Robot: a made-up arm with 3 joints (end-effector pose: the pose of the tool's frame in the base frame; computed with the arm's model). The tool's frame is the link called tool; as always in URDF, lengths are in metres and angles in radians. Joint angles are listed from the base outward.
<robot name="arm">
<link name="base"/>
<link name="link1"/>
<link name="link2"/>
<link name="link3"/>
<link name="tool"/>
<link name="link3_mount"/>
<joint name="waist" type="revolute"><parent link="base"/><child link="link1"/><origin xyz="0 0 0.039" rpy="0 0 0"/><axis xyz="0 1 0"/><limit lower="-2.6" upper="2.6" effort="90" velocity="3"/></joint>
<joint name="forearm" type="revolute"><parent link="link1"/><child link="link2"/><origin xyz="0.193 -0.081 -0.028" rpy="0 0 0"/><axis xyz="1 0 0"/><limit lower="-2.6" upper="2.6" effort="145" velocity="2.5"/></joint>
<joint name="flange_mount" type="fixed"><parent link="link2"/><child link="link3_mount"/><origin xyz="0 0.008 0.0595" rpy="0 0 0"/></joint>
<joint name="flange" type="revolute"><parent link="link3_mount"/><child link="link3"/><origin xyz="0 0.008 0.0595" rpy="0 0 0"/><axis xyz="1 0 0"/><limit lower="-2.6" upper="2.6" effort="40" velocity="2.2"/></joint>
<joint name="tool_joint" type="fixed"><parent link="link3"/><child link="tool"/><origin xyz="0.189 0.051 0.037" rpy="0 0 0"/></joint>
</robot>
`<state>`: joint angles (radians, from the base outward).
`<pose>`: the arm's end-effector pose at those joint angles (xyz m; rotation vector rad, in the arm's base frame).
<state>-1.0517 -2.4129 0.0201</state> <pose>0.3538 -0.0259 0.2768 -2.1196 -0.4834 -1.2301</pose>
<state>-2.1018 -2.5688 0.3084</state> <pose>-0.0214 -0.0339 0.4695 -1.2481 -1.0281 -2.1804</pose>
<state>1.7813 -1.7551 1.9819</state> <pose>-0.0974 0.0744 -0.3308 0.1633 1.7728 -0.2019</pose>
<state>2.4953 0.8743 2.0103</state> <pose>-0.2822 -0.2207 -0.2212 0.9646 0.3722 -2.8803</pose>
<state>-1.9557 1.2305 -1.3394</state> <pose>-0.1972 -0.1331 0.3713 -0.0717 -1.9535 -0.1065</pose>
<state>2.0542 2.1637 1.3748</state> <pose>-0.2971 -0.2214 -0.2365 -1.4974 0.4982 2.4773</pose>
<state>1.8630 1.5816 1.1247</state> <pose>-0.1343 -0.2620 -0.3195 1.6937 0.5038 -2.2782</pose>
